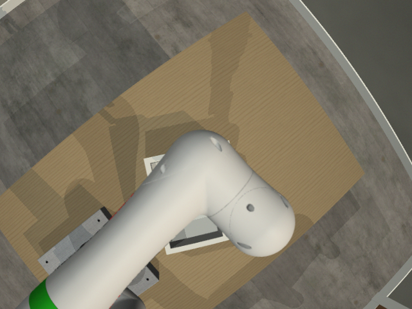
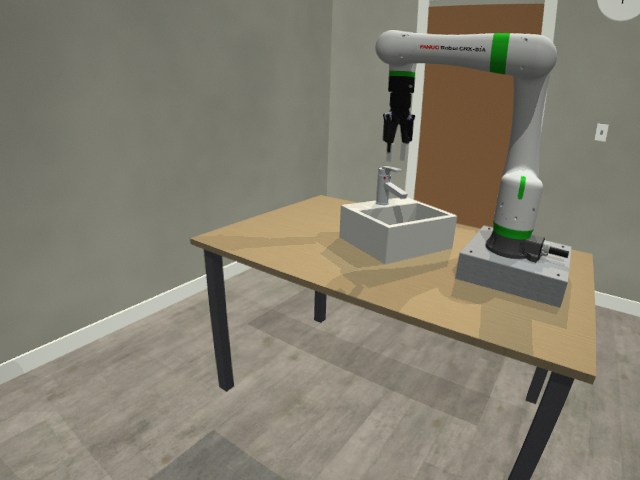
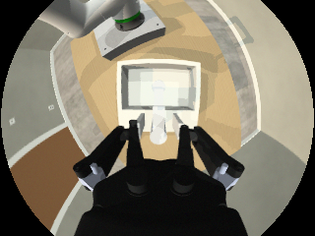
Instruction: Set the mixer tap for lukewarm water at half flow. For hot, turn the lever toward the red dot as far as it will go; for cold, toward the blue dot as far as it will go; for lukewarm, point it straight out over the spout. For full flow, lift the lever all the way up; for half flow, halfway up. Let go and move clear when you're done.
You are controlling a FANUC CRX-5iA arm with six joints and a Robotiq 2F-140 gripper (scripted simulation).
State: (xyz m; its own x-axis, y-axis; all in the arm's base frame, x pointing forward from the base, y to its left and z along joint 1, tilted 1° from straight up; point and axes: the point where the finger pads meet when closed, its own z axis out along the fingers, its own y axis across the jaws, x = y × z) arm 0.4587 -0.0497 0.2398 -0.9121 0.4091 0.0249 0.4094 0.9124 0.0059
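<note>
The lever lies 20 mm ahead of my hand, 10 mm to the right of it and 60 mm below it. The rest, counted from my hand: white basin (50 mm behind, 20 mm to the left, 300 mm below); mixer tap (40 mm ahead, 20 mm to the right, 110 mm below).
</note>
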